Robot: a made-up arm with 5 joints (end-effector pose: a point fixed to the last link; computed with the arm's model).
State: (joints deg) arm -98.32 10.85 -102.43 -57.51 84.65
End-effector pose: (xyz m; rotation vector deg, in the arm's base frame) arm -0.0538 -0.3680 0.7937 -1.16 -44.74 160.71
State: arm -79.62 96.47 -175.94 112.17 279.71
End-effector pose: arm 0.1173 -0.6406 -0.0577 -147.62 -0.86 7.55
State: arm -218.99 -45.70 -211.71 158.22 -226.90
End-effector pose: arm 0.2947 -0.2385 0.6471 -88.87 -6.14 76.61
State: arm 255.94 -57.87 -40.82 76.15 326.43
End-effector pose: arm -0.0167 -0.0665 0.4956 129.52 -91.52 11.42
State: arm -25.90 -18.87 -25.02 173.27 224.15
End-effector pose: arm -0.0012 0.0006 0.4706 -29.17 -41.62 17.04
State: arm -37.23 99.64 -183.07 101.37 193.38
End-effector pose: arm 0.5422 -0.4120 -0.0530 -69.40 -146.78 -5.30
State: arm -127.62 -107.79 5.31 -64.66 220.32
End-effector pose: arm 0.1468 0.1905 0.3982 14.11 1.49 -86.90
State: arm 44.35 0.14 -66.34 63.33 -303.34
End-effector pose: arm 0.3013 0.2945 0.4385 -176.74 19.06 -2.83
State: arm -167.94 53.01 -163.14 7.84 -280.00
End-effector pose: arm -0.6556 -0.1401 0.6366 -47.73 -70.84 76.31
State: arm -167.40 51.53 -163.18 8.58 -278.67
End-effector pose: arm -0.6445 -0.1441 0.6527 -47.94 -70.10 78.14
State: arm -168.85 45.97 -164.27 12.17 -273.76
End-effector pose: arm -0.6046 -0.1192 0.7144 -50.14 -65.24 82.21
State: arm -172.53 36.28 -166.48 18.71 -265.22
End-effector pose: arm -0.5196 -0.0681 0.8114 -53.40 -55.97 88.44
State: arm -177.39 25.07 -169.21 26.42 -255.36
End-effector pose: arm -0.3970 -0.0181 0.9017 -55.51 -44.93 95.17
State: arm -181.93 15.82 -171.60 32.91 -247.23
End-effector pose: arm -0.2802 0.0094 0.9556 -55.82 -35.77 100.26
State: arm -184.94 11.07 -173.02 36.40 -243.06
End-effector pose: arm -0.2155 0.0186 0.9755 -55.48 -30.83 102.27
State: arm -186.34 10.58 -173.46 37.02 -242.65
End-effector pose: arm -0.2070 0.0230 0.9773 -55.49 -29.70 101.50
